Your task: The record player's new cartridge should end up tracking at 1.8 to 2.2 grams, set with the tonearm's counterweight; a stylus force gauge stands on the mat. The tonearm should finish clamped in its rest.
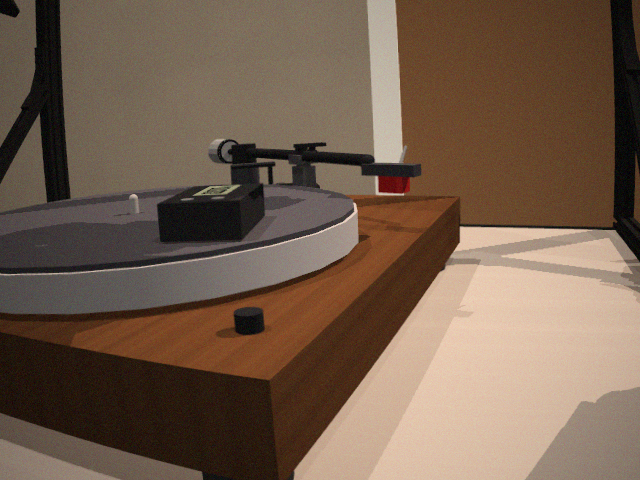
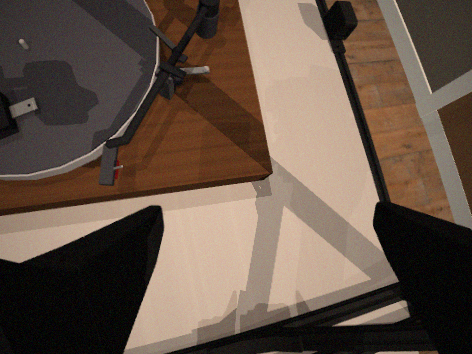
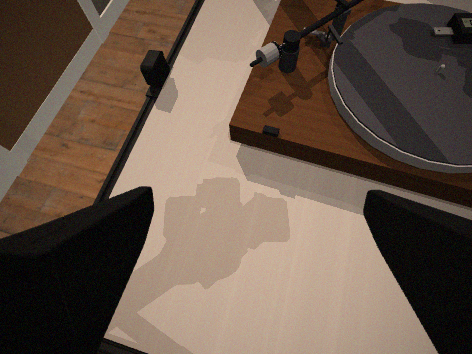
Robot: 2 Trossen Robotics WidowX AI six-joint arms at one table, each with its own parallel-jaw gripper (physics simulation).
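Places are measured from the left arm's base along level axes (x ahead, y left, z up), in metres.
Where they show: left gripper, fingertip midpoint: (image 2: pixel 269 215); right gripper, fingertip midpoint: (image 1: pixel 0 12) (image 3: pixel 259 199).
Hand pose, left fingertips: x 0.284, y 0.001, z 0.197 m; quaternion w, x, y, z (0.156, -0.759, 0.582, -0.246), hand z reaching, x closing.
Each offset is from my left fingertips to the top centre of the thing. "spot": to the spot under its first point. Level surfaces: height alone.
The tonearm (image 1: pixel 341 157) (image 2: pixel 145 107) (image 3: pixel 322 24) lies across its rest (image 1: pixel 303 175); whether the clamp is closed cannot be told. The silver counterweight {spot: dz -0.180, dx +0.284, dy +0.066 m} (image 1: pixel 222 150) (image 3: pixel 268 52) sits on its rear end. The red cartridge {dz -0.191, dx +0.040, dy +0.117 m} (image 1: pixel 393 184) (image 2: pixel 116 170) hangs under the grey headshell {dz -0.183, dx +0.040, dy +0.117 m} (image 1: pixel 391 169) (image 2: pixel 107 167), beyond the platter's edge. The black force gauge {dz -0.185, dx +0.060, dy +0.251 m} (image 1: pixel 201 224) (image 2: pixel 6 117) (image 3: pixel 462 30) stands on the mat {dz -0.205 m} (image 1: pixel 77 232) (image 3: pixel 400 90); its digits are unreadable. My left gripper (image 2: pixel 269 215) is open and empty, above the table beside the headshell end. My right gripper (image 3: pixel 259 199) is open and empty, above the table beside the counterweight end.
The wooden plinth (image 1: pixel 330 289) (image 2: pixel 225 125) (image 3: pixel 310 145) carries a black knob {dz -0.223, dx -0.026, dy +0.310 m} (image 1: pixel 249 320) and a small black block {spot: dz -0.223, dx +0.372, dy +0.121 m} (image 3: pixel 271 131). A spindle {dz -0.195, dx +0.153, dy +0.253 m} (image 1: pixel 134 203) (image 2: pixel 23 44) (image 3: pixel 441 69) rises from the platter. A black rail (image 2: pixel 360 120) runs along the table edge, with a black box {spot: dz -0.248, dx +0.356, dy -0.132 m} (image 2: pixel 341 20) (image 3: pixel 154 67) on it.
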